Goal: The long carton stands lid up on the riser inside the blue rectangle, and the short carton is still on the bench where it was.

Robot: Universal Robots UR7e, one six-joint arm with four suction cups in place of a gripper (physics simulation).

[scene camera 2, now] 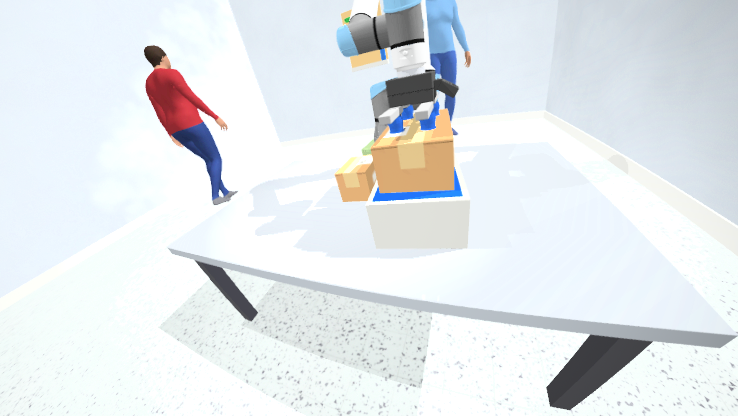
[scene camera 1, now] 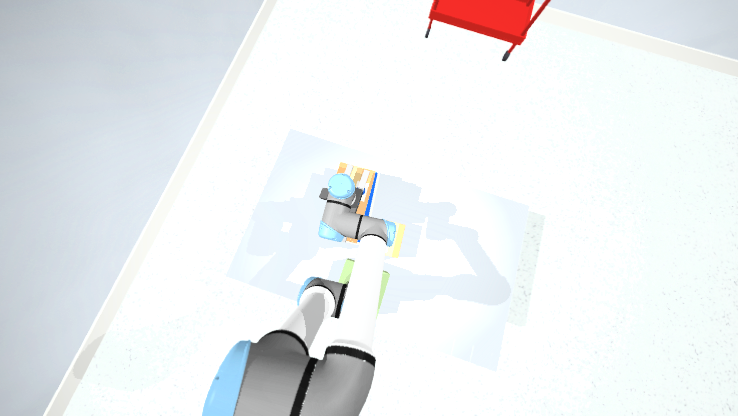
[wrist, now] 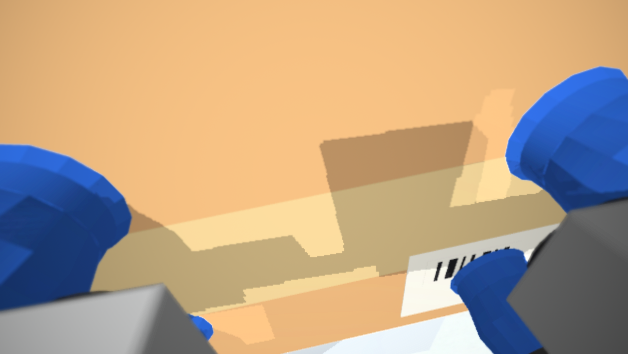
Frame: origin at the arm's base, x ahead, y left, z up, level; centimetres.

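Where they show: hand, its tool point: [scene camera 2: 417, 127] [wrist: 325, 223].
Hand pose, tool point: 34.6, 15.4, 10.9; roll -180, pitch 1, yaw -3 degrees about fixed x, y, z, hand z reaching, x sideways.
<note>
Each offset is from my tool point to the centre of the thing, as dx, dy, dz. Level surfaces: height alone.
The long carton @[+1.4, +0.2, -3.9] [scene camera 2: 413, 165] [scene camera 1: 361, 178] [wrist: 263, 109] stands lid up on the white riser @[+3.1, -0.4, -15.2] [scene camera 2: 418, 222]. Its bottom meets the blue rectangle [scene camera 2: 413, 195] [scene camera 1: 374, 191], and blue shows along its front and right. A tape strip and a barcode label @[+7.0, -3.7, +1.2] [wrist: 421, 290] run across the lid. My gripper [scene camera 2: 413, 116] [wrist: 314, 246] sits on the lid with its blue suction cups pressed onto it; in the overhead view the wrist hides the cups. The short carton @[-7.8, -21.9, -16.1] [scene camera 2: 353, 181] stands on the bench @[dz -21.2] [scene camera 2: 568, 258] just left of the riser.
A green item [scene camera 2: 366, 149] [scene camera 1: 384, 290] lies on the bench behind the cartons. A person in red [scene camera 2: 177, 103] walks at the left, and a person in blue [scene camera 2: 443, 30] stands behind the arm. A red cart [scene camera 1: 480, 17] stands far off.
</note>
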